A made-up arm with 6 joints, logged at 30 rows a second.
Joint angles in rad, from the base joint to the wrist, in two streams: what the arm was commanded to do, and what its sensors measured. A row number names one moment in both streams.
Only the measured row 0 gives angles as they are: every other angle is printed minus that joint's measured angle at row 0.
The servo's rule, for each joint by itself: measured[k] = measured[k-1] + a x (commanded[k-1-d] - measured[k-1]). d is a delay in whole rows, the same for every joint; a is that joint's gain. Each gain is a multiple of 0.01, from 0.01 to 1. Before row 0 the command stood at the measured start. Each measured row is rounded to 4 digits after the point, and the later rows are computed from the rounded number. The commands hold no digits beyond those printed.
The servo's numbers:
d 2
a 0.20 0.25 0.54 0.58 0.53 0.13
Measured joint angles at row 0:
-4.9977 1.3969 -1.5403 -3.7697 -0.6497 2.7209
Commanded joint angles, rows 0 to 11:
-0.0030 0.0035 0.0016 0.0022 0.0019 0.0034
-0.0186 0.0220 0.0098 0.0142 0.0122 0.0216
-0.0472 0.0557 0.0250 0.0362 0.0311 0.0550
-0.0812 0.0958 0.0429 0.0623 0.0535 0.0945
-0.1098 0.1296 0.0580 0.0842 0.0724 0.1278
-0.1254 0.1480 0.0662 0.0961 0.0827 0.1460
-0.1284 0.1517 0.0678 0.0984 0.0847 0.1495
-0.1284 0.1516 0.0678 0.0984 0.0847 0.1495
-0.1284 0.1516 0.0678 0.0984 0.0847 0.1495
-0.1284 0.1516 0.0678 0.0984 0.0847 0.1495
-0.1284 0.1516 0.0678 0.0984 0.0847 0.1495
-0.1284 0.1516 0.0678 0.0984 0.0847 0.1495
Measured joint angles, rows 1 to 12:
0.0000 0.0000 0.0000 0.0000 0.0000 0.0000
0.0000 0.0000 0.0000 0.0000 0.0000 0.0000
-0.0006 0.0009 0.0009 0.0013 0.0010 0.0004
-0.0042 0.0062 0.0057 0.0088 0.0069 0.0032
-0.0128 0.0186 0.0161 0.0247 0.0197 0.0099
-0.0265 0.0379 0.0306 0.0465 0.0376 0.0209
-0.0432 0.0608 0.0454 0.0684 0.0560 0.0348
-0.0596 0.0826 0.0566 0.0845 0.0702 0.0493
-0.0734 0.0999 0.0626 0.0926 0.0779 0.0623
-0.0844 0.1128 0.0654 0.0960 0.0815 0.0736
-0.0932 0.1225 0.0667 0.0974 0.0832 0.0835
-0.1002 0.1298 0.0673 0.0980 0.0840 0.0921

